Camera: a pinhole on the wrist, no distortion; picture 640 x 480 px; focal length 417.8 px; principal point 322.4 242.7 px. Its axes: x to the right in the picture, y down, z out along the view. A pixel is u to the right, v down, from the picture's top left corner.
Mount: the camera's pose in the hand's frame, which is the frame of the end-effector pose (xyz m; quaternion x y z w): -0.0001 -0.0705 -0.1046 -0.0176 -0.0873 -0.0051 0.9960
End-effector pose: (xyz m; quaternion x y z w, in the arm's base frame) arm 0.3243 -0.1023 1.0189 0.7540 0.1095 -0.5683 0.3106
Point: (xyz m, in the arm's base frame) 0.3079 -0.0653 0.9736
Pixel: 525.3 304.5
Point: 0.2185 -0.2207 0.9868
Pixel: 422.2 385.0
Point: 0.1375 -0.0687 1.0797
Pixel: 176.9 171.2
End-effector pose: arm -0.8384 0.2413 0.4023 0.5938 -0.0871 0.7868 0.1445
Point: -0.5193 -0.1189 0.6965
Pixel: 511.5 462.8
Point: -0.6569 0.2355 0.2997
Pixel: 163.4 246.1
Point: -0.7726 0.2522 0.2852
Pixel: 33.4 321.7
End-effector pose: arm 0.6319 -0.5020 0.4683 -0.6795 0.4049 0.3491 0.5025
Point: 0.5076 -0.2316 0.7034
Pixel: 31.5 275.0
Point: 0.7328 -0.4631 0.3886
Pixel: outside the picture
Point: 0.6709 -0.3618 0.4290
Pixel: 437.1 276.6
